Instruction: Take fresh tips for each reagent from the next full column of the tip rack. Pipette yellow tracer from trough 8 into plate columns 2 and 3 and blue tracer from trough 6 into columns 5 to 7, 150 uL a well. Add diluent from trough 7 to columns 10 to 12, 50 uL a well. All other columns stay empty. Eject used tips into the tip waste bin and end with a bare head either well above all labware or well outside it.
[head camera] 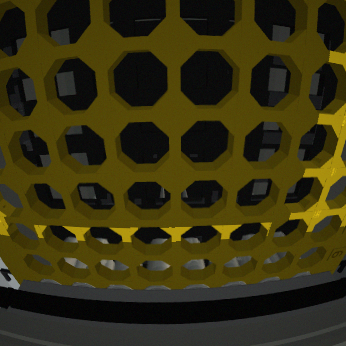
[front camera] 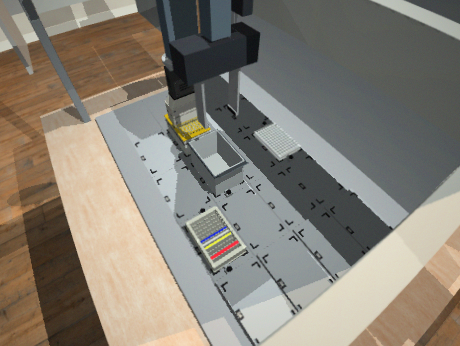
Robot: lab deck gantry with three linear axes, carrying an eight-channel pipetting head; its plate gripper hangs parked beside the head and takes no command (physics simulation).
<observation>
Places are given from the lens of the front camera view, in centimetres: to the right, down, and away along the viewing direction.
grey wall (front camera: 401, 152): 41, -5, 58
</observation>
